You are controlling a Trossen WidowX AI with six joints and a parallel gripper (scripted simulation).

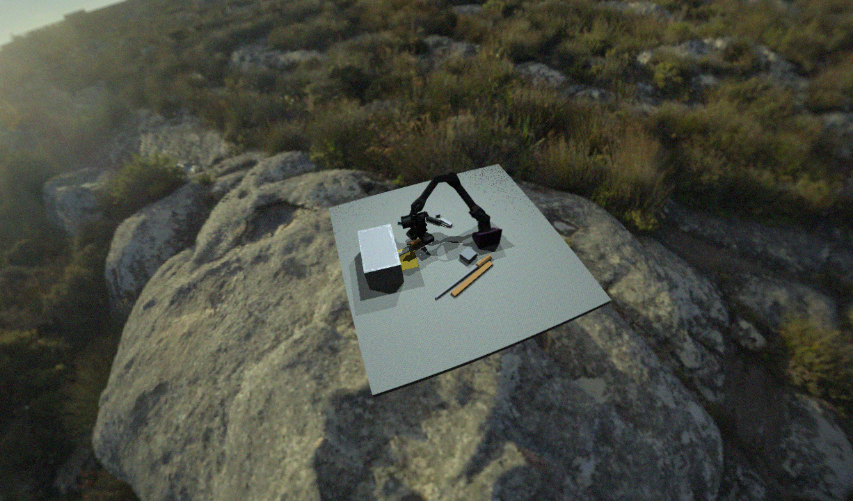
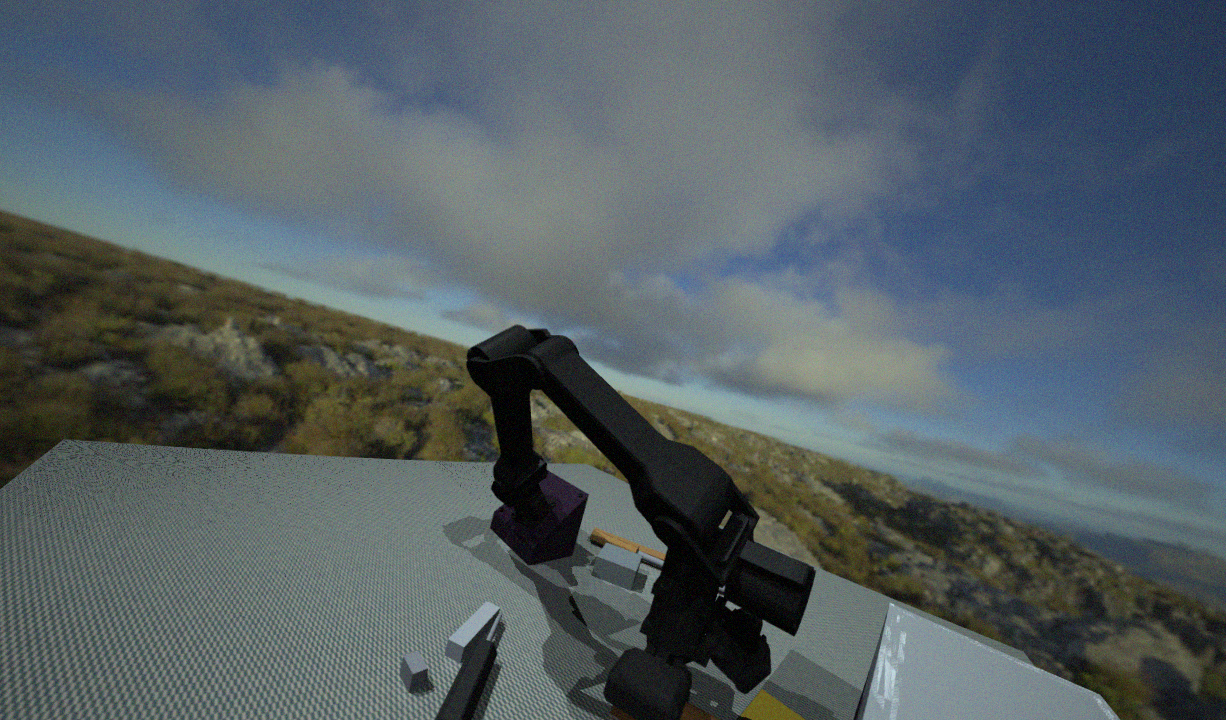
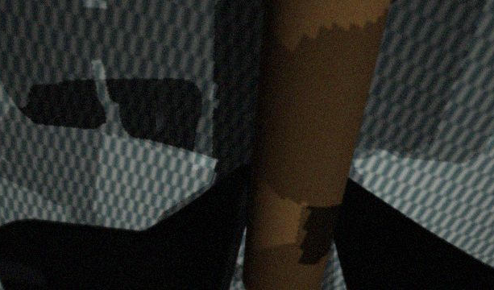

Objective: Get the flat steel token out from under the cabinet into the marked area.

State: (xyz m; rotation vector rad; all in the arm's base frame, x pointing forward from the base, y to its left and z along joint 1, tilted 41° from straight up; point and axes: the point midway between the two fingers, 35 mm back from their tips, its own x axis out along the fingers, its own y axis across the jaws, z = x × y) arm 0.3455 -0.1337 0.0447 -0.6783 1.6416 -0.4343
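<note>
My gripper tip is now 200 mm past the grey bar and 80 mm to the left of it. Round my gripper tip: grey block: 220 mm to the left, 190 mm behind, 10 mm above; small grey cube: 170 mm behind, 160 mm to the right; wooden stick: 360 mm to the left, 150 mm behind.
</note>
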